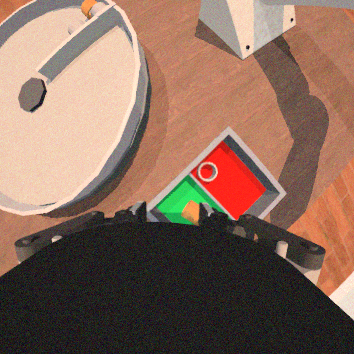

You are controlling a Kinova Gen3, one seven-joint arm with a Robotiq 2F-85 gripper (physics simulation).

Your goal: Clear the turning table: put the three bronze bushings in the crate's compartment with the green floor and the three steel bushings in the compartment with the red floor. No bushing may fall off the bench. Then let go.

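Frame: origin at the arm's base, x ahead, y left, z up, level; metres.
Seen in the pictures: gripper, fingertip midpoint: (172, 211).
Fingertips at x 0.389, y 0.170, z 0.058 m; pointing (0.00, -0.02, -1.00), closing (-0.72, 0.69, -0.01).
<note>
Offsets run from my fingertips to a thing's middle. "*": to the spot under its first point. Level surfaces: height alone.
My gripper (172, 211) is partly open, with nothing between its fingertips, above the crate @[* dz -0.093, dx -0.126, dy +0.120 m] (280, 194). A bronze bushing @[dz -0.122, dx +0.002, dy +0.046 m] (190, 212) shows over the green floor @[dz -0.138 m] (176, 198), partly hidden by the right fingertip. A steel bushing @[* dz -0.138, dx -0.063, dy +0.017 m] (207, 172) stands upright on the red floor (234, 186), near the divider. On the turning table @[dz -0.092, dx +0.071, dy -0.304 m] (100, 115), at the upper left, a bronze bushing @[dz -0.076, dx -0.111, dy -0.337 m] (89, 7) and a steel bushing @[dz -0.076, dx -0.117, dy -0.311 m] (97, 9) lie near the rim by the bar, and another steel bushing @[dz -0.076, dx -0.067, dy -0.314 m] (75, 27) is partly hidden behind the bar. The near part of the crate is hidden by my gripper.
A grey bar @[* dz -0.091, dx -0.048, dy -0.294 m] (80, 49) runs across the turning table from near its dark hub @[dz -0.087, dx +0.071, dy -0.304 m] (32, 94) to the rim. A pale grey block-like base (245, 25) stands on the bench @[dz -0.144 m] (175, 95) at the top. Brick floor (332, 220) shows beyond the bench edge at the right.
</note>
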